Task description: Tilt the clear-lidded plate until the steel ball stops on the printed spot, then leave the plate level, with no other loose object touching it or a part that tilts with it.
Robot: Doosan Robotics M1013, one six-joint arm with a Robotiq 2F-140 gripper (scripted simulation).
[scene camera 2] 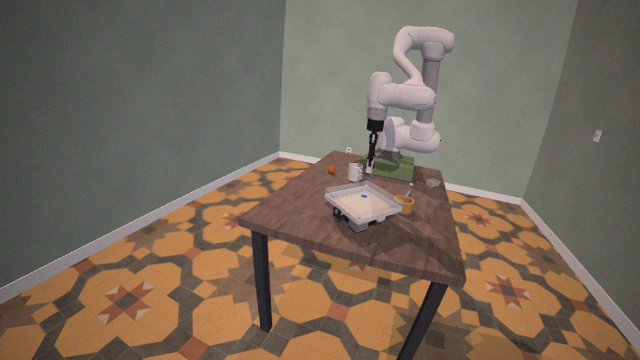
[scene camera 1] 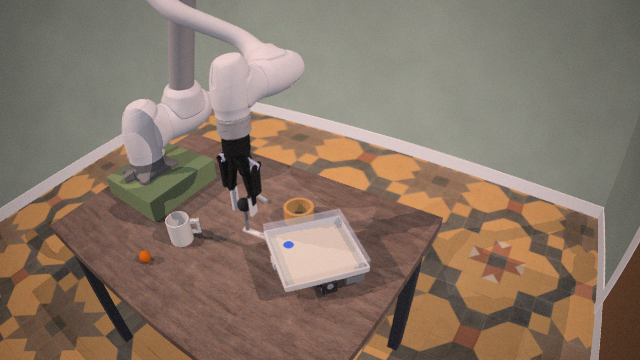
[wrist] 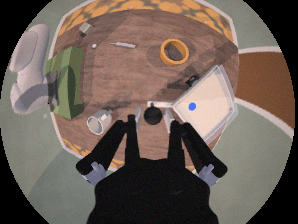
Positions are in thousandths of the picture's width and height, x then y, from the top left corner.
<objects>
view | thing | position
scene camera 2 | clear-lidded plate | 566, 562
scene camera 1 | my gripper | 384, 585
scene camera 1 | white mug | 284, 654
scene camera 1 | clear-lidded plate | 484, 696
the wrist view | my gripper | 512, 502
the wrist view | clear-lidded plate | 703, 471
</objects>
